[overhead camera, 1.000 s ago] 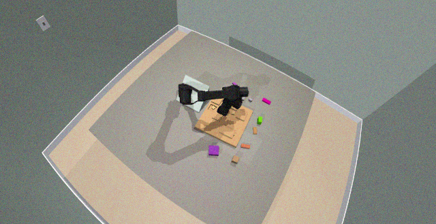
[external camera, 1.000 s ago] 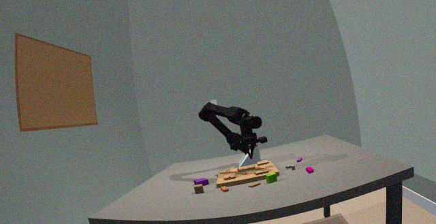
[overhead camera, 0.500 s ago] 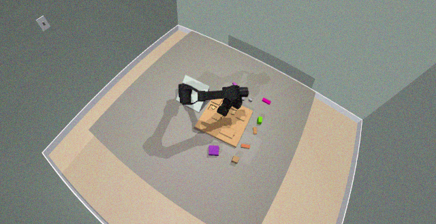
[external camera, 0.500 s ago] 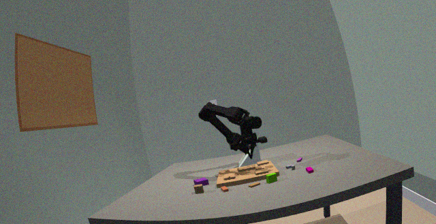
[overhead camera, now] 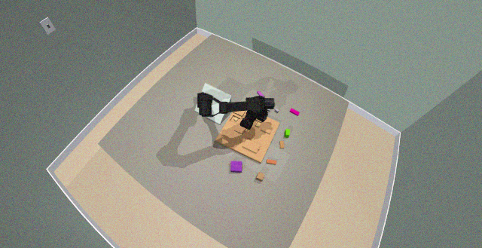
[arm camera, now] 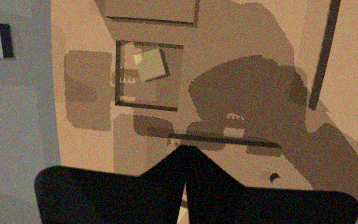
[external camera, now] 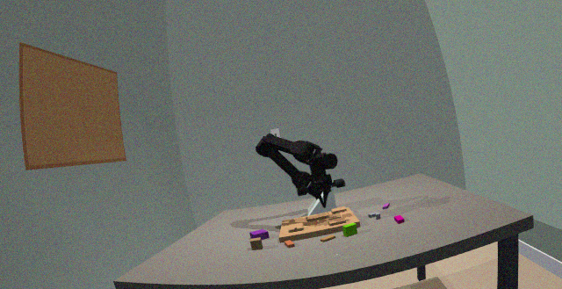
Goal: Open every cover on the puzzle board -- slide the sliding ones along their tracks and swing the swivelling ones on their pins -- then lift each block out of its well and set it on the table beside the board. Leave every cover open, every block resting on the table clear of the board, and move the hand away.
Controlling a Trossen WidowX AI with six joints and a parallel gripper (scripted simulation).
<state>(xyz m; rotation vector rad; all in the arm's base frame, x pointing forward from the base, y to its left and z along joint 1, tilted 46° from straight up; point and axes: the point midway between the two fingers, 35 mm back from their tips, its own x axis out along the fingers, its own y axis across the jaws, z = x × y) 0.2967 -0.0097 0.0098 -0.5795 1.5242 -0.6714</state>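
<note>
My gripper tip is 5 cm above the tan puzzle board and 3 cm to the left of it. From my gripper tip the other things lie so: grey block 19 cm to the left, 12 cm ahead, 6 cm below; green block 23 cm ahead, 6 cm to the left, 5 cm below; brown piece 23 cm ahead, 7 cm below, 2 cm to the right.
</note>
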